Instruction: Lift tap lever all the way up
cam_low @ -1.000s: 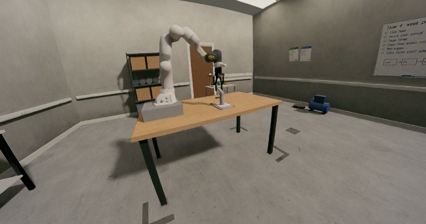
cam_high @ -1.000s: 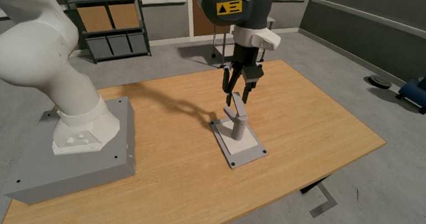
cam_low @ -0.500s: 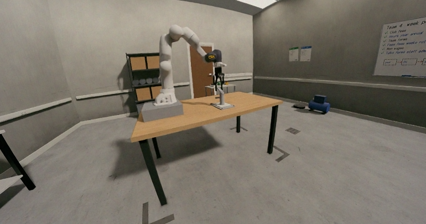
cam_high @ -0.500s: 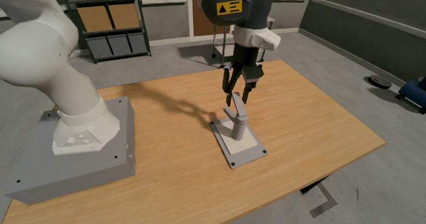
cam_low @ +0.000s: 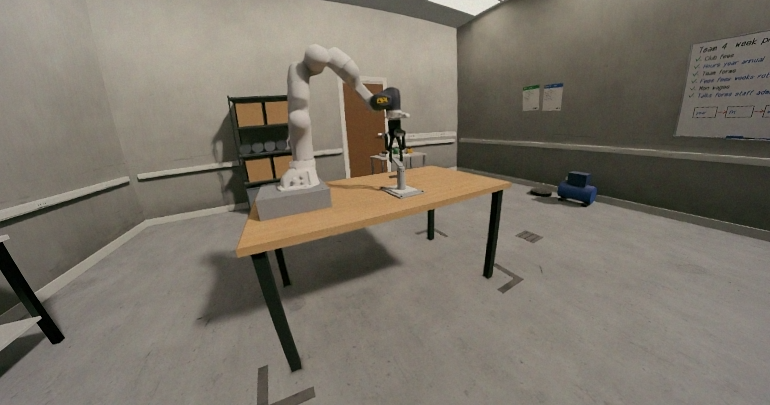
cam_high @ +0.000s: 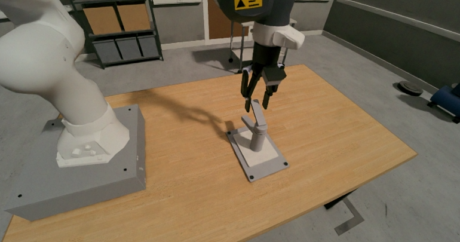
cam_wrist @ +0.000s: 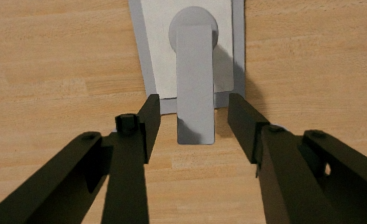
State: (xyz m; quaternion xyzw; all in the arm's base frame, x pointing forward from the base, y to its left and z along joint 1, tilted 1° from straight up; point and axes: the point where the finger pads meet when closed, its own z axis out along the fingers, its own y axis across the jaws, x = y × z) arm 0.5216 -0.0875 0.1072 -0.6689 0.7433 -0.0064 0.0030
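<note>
The lever lies 20 mm to the right of my hand and 30 mm below it. Round my hand: tap 10 mm behind, 40 mm to the right, 80 mm below.
</note>
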